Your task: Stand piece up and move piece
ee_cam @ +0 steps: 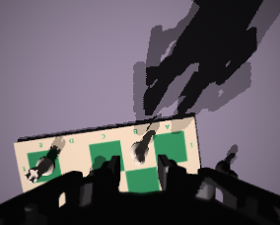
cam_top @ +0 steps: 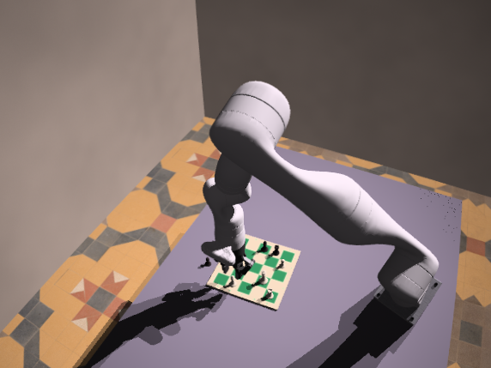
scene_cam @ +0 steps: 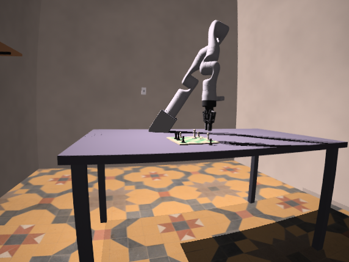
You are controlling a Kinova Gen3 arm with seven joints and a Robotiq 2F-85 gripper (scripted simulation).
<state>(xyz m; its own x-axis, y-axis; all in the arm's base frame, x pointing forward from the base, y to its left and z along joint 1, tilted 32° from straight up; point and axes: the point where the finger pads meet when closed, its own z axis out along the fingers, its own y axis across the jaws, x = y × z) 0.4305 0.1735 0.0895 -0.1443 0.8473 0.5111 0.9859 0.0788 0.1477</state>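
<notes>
Now: the white piece 50 mm below my hand. Round my hand: chessboard (20 mm behind, 90 mm to the right, 70 mm below).
</notes>
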